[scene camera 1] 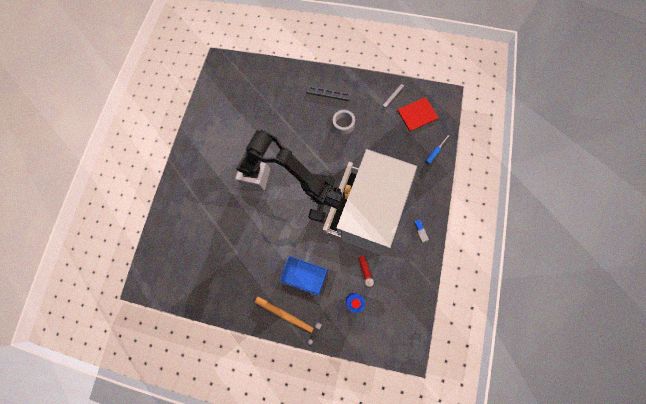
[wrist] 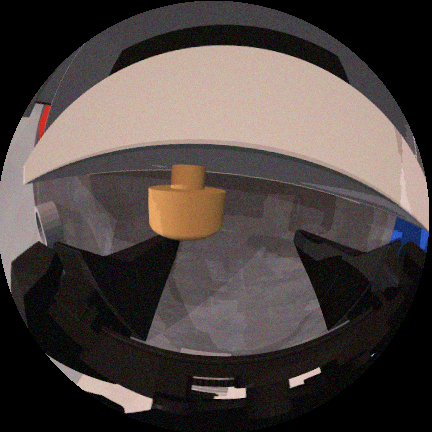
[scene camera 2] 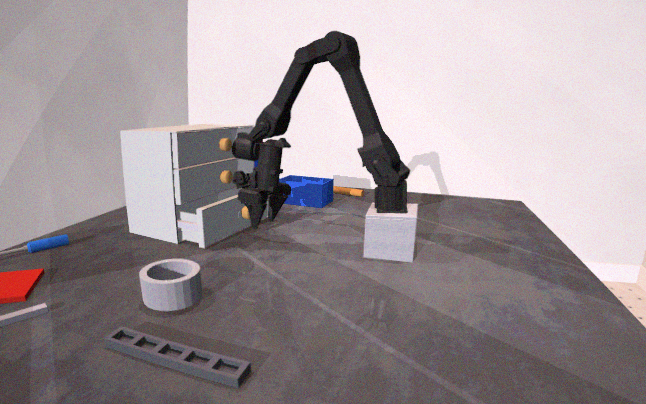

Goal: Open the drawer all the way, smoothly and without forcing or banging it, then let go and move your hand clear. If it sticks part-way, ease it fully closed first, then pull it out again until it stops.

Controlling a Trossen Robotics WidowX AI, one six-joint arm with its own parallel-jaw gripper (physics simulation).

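Frame: origin at the arm's base, x ahead, y left, z up, level; metres.
Where they show: gripper, between the fingertips: (wrist: 239, 235) (scene camera 2: 263, 225); arm's base, origin of its link: (scene camera 1: 251, 170) (wrist: 200, 391) (scene camera 2: 391, 209).
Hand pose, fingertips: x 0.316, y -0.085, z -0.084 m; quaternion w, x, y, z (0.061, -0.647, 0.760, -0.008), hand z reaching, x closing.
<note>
Things, the pixels of their top centre, and the offset from my fingertips.
- white cabinet, centre of its top: (scene camera 2: 195, 127) (scene camera 1: 374, 195) dz +0.245, dx +0.187, dy -0.019 m
- bottom drawer's round orange knob, centre of its top: (wrist: 170, 213) (scene camera 2: 247, 206) dz +0.053, dx +0.033, dy +0.021 m
- blue bin, centre of its top: (scene camera 2: 305, 179) (scene camera 1: 303, 275) dz +0.062, dx -0.045, dy -0.315 m
- hammer, centre of its top: (scene camera 1: 285, 318) dz +0.012, dx -0.100, dy -0.489 m
- grey ring, centre of its top: (scene camera 2: 169, 270) (wrist: 39, 229) (scene camera 1: 343, 119) dz +0.035, dx +0.043, dy +0.380 m
- slotted bar, centre of its top: (scene camera 2: 171, 350) (scene camera 1: 328, 92) dz +0.001, dx -0.044, dy +0.536 m
The white cabinet (scene camera 1: 382, 195) (scene camera 2: 150, 185) has three drawers. Its bottom drawer (scene camera 1: 346, 175) (scene camera 2: 222, 220) (wrist: 225, 95) stands part-way out, and the two upper ones are shut. The bottom drawer's round orange knob (scene camera 2: 245, 212) (wrist: 186, 212) sticks out from its front. My gripper (scene camera 2: 264, 223) (wrist: 239, 235) is open and empty, pointing down at the drawer's front. In the wrist view the knob shows left of the middle between the fingers, nearer the left finger. In scene camera 1 the arm hides the fingertips. Whether a finger touches the knob cannot be told.
The upper knobs (scene camera 2: 226, 176) (scene camera 2: 225, 144) stick out close beside the wrist. A blue bin (scene camera 1: 304, 276) (scene camera 2: 310, 192) and a hammer (scene camera 1: 284, 315) lie on one side of the cabinet. A grey ring (scene camera 1: 344, 128) (scene camera 2: 172, 295) and slotted bar (scene camera 1: 328, 95) (scene camera 2: 177, 357) lie on the other.
</note>
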